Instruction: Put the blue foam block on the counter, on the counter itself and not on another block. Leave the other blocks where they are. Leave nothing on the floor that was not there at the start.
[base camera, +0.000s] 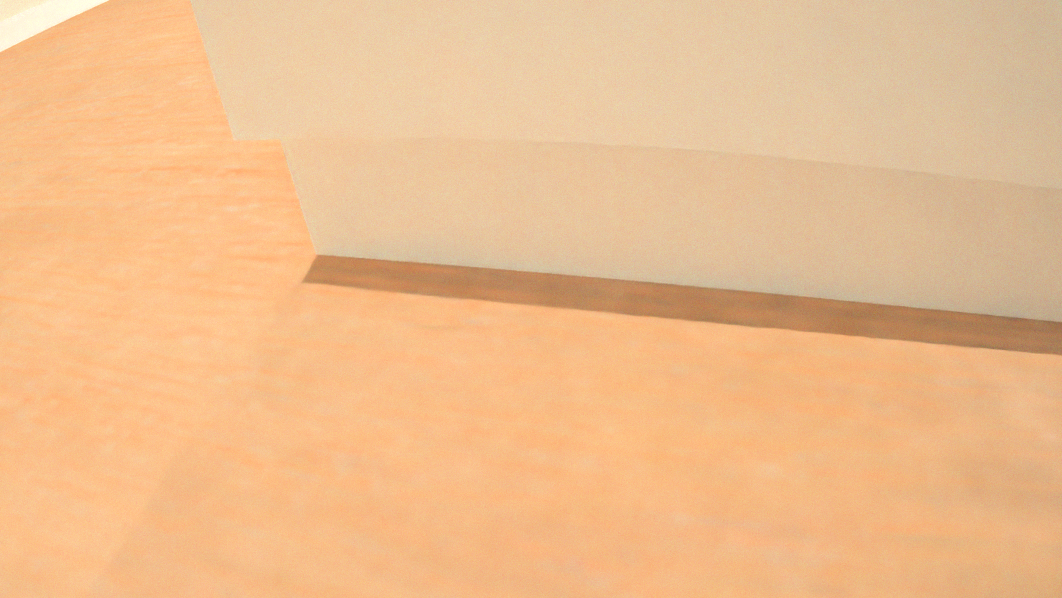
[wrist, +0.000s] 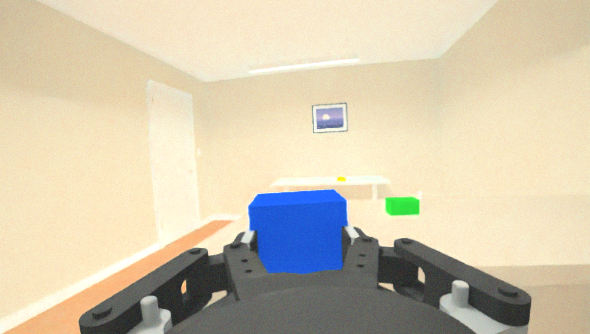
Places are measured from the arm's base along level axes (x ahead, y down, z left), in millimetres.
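Where they show: gripper, fingertip midpoint: (wrist: 299, 236).
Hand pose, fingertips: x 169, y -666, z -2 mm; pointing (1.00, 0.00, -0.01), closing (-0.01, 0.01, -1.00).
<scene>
After its pixels a point has its place.
My gripper (wrist: 299, 236) @(x 169, y -666, z -2 mm) is shut on the blue foam block (wrist: 300, 246) @(x 152, y -666, z -2 mm), which sits level between the two fingertips in the wrist view. The pale counter (wrist: 500, 232) @(x 520, y -513, z -495 mm) (base camera: 631, 74) @(x 466, y 196, z -47 mm) spreads behind and to the right of the block in the wrist view. Its front edge runs across at the right, about level with the block's lower part. I cannot tell how far the block is above the counter top or whether it is over it. A green block (wrist: 402, 206) @(x 734, y -541, z -348 mm) stands on the counter, right of and beyond the blue block. The gripper does not show in the base camera view.
A white table (wrist: 300, 181) @(x 3359, y -323, z -148 mm) with a small yellow block (wrist: 341, 179) @(x 3150, y -347, z -681 mm) on it stands by the far wall. A white door (wrist: 172, 165) @(x 3262, y -636, z 1590 mm) is at the left. In the base camera view the counter's lower front and its left corner rise from the wooden floor (base camera: 520, 445) @(x 361, y 397, z 33 mm).
</scene>
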